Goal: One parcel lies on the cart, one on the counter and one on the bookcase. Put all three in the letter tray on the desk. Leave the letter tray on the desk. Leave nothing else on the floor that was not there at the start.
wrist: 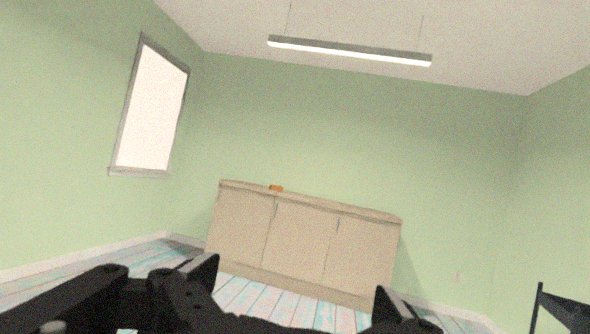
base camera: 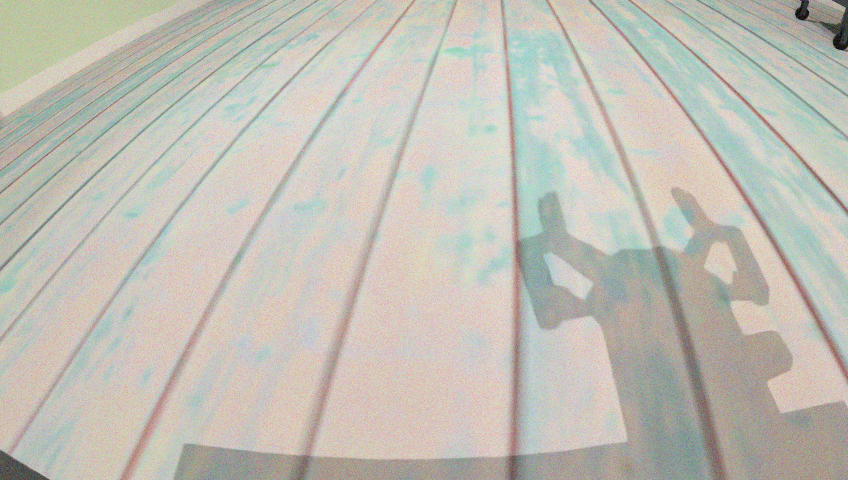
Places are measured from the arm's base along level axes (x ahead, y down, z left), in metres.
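Where they show: gripper, fingertip midpoint: [wrist: 293,287].
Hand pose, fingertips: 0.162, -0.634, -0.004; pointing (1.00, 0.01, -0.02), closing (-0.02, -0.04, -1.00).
After its pixels a point has its place, as x, y, z.
A small orange parcel [wrist: 276,188] {2.868, -0.537, 0.310} lies on top of the pale wooden counter [wrist: 300,245] {2.706, -0.066, -0.043}, left of the middle of its top, against the far green wall. My gripper [wrist: 293,287] {0.162, -0.634, -0.004} is open and empty at the bottom of the wrist view, well short of the counter and pointing towards it. The desk, the letter tray and the bookcase do not show in either view. Dark casters [base camera: 840,39] {1.335, 0.363, -1.291} at the top right of the base view may belong to the cart; no parcel shows there.
A black frame [wrist: 534,307] {1.746, -0.232, -1.439} stands at the lower right edge of the wrist view; what it belongs to is unclear. A green wall [base camera: 65,35] {1.991, 0.208, 1.839} runs along the base view's upper left. A window [wrist: 150,110] {2.787, -1.054, 1.743} is in the left wall. The arm's shadow falls on the plank floor.
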